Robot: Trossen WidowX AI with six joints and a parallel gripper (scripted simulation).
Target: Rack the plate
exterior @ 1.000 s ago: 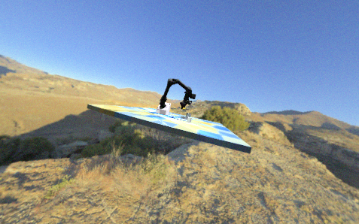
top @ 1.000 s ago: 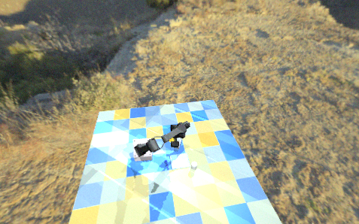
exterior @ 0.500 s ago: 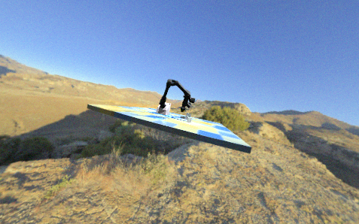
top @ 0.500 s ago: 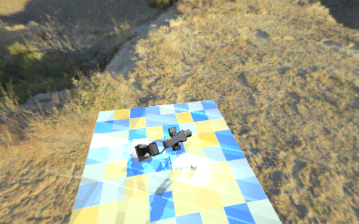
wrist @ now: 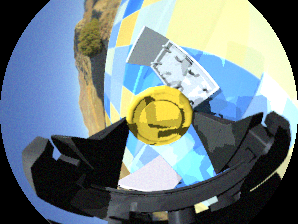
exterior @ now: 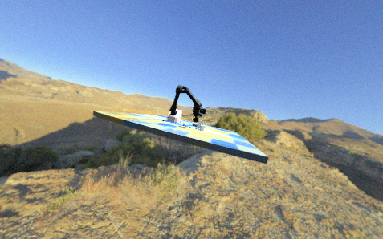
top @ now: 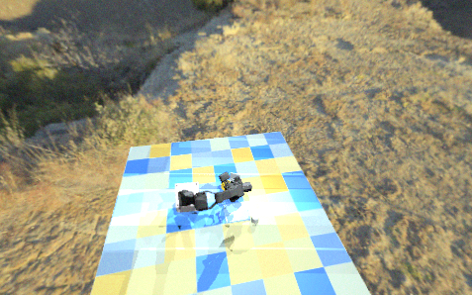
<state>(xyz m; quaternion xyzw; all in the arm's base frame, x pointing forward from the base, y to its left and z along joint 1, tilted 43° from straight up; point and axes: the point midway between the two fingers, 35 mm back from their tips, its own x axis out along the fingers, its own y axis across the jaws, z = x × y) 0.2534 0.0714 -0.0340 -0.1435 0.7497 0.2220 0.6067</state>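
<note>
My gripper tip is 6 cm above the dish rack, 5 cm short of it and 4 cm to the right of it. From my gripper tip the other things lie so: plate: 1 cm to the right; white cylinder: 21 cm to the right, 18 cm ahead, 6 cm below.
</note>
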